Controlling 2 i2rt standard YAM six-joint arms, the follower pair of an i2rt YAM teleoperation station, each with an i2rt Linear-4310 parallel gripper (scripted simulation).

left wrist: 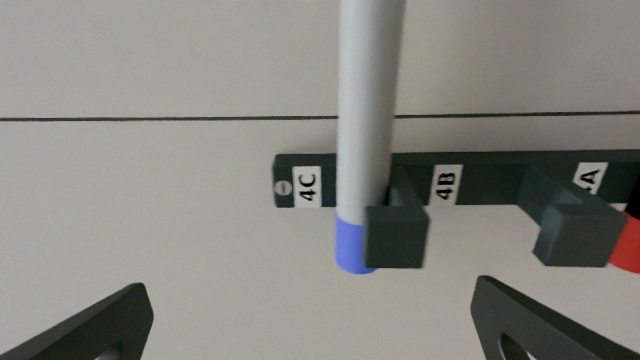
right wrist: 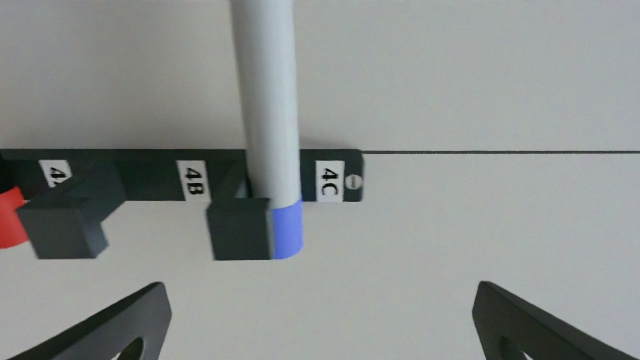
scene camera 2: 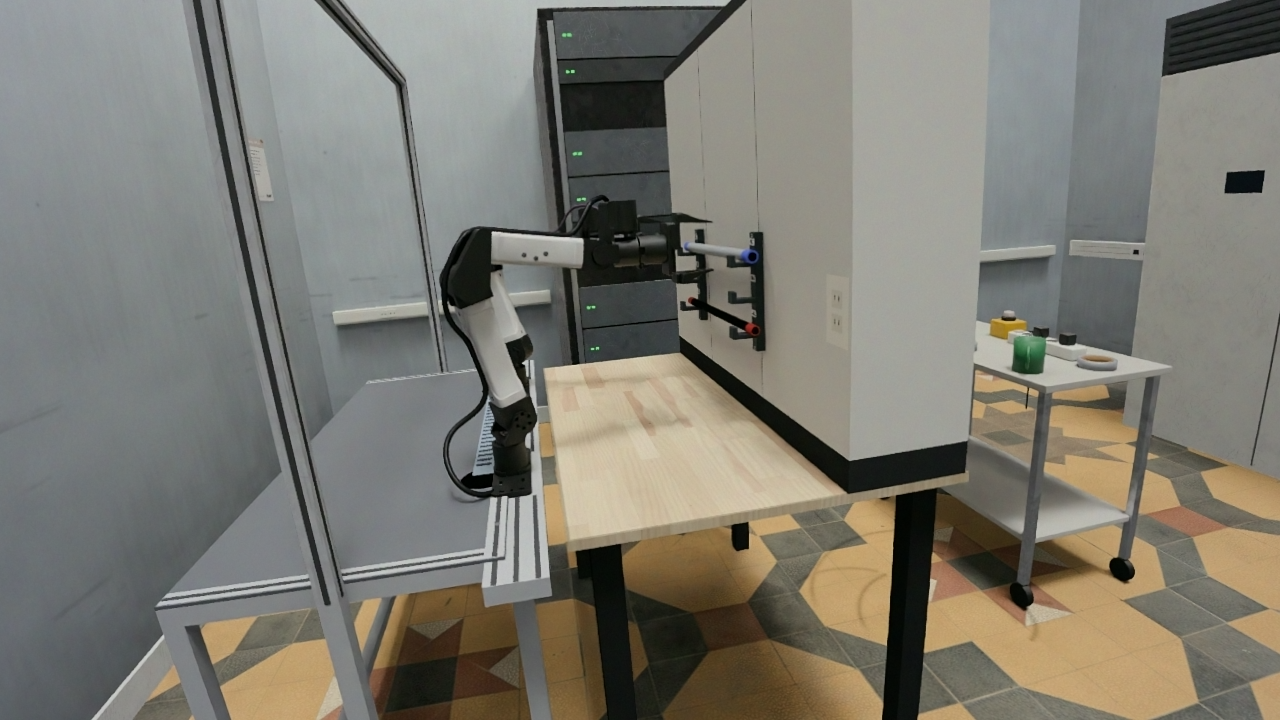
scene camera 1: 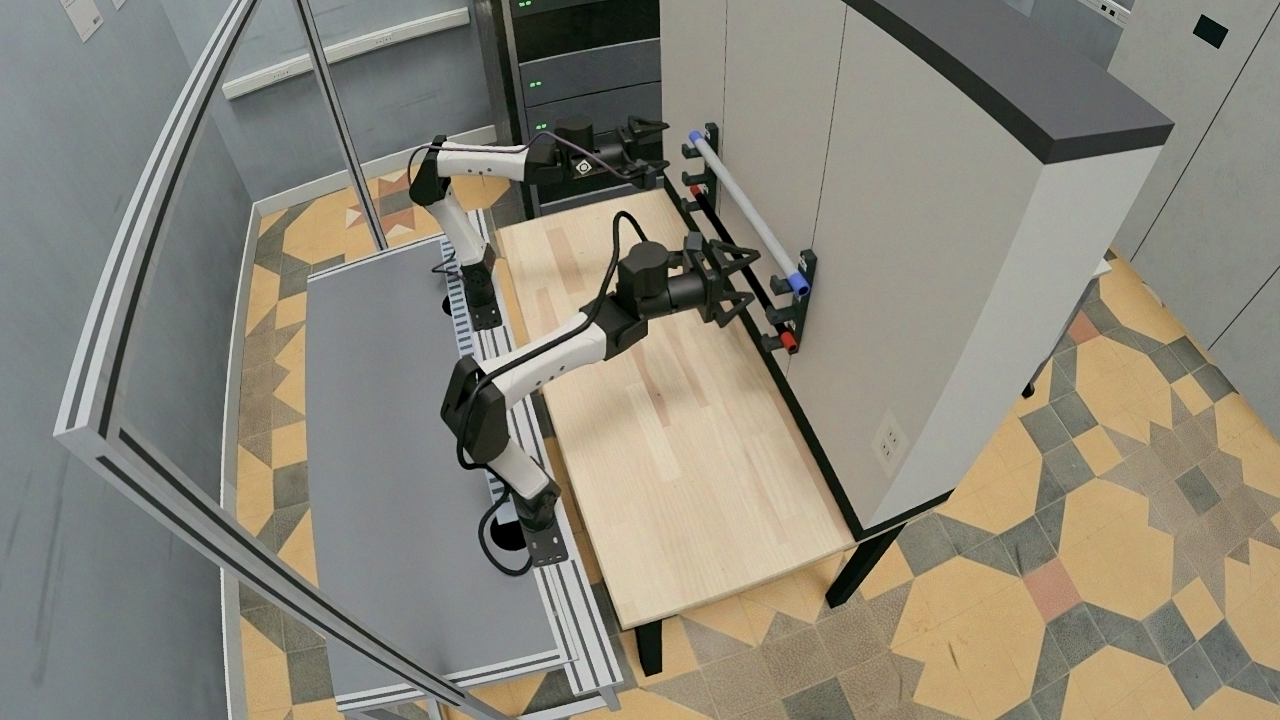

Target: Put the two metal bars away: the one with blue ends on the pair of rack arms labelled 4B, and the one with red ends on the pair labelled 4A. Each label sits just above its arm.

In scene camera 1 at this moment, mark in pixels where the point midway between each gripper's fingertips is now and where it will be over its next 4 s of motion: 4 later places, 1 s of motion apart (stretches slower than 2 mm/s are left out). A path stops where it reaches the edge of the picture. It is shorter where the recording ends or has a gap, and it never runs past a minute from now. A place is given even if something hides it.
My left gripper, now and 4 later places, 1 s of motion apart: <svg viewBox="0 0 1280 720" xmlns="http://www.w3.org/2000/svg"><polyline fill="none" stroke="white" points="669,144 668,140 669,147 674,160 685,171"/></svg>
My right gripper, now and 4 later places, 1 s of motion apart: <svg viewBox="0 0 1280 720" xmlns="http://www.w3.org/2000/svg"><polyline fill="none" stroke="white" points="756,275 750,268 743,267 745,270 765,260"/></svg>
